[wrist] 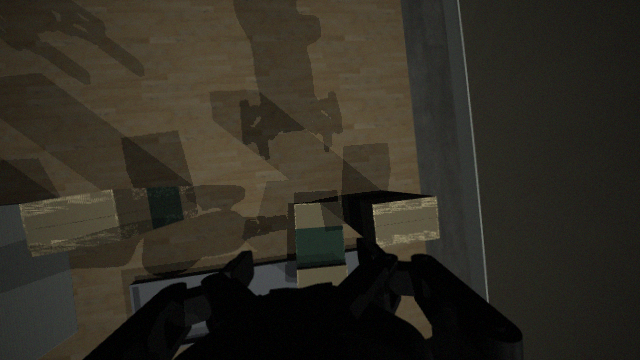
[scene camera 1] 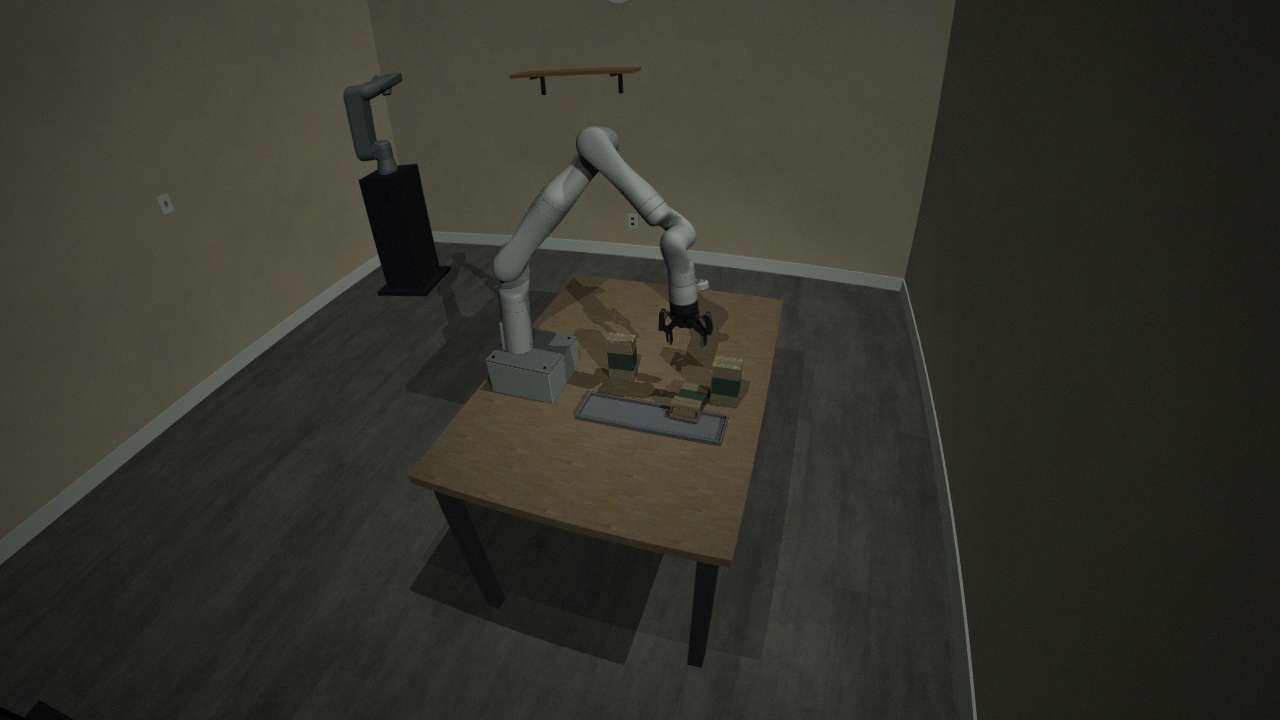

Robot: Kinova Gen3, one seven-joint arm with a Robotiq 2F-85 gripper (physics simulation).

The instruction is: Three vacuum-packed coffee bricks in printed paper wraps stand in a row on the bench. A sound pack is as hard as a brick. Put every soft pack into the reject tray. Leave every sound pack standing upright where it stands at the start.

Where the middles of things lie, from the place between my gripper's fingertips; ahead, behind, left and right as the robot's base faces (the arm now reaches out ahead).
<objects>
Right now the grey reject tray [scene camera 1: 708,427] is 9 cm behind my hand, 12 cm to the right of it and 20 cm below it.
</objects>
